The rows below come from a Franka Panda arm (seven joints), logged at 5 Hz.
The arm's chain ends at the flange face. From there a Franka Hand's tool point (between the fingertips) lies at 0.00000 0.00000 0.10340 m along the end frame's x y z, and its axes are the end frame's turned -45 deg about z.
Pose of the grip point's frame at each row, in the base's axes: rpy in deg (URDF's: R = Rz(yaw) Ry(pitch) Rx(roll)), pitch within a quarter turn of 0, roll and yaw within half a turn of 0; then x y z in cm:
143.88 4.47 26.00 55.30 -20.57 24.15
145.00 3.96 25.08 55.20 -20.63 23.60
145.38 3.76 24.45 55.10 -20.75 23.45
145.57 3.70 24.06 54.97 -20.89 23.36
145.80 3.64 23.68 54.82 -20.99 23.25
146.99 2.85 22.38 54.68 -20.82 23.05
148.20 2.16 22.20 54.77 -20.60 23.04
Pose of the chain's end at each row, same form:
149.70 -21.13 -11.76 53.21 -14.81 32.48
150.98 -20.84 -13.22 53.22 -15.01 32.05
151.43 -20.76 -14.04 53.18 -15.17 31.94
151.62 -20.69 -14.51 53.09 -15.33 31.87
151.86 -20.59 -14.98 52.98 -15.45 31.78
153.37 -20.46 -16.88 52.93 -15.45 31.71
154.84 -20.22 -17.63 53.02 -15.43 31.82

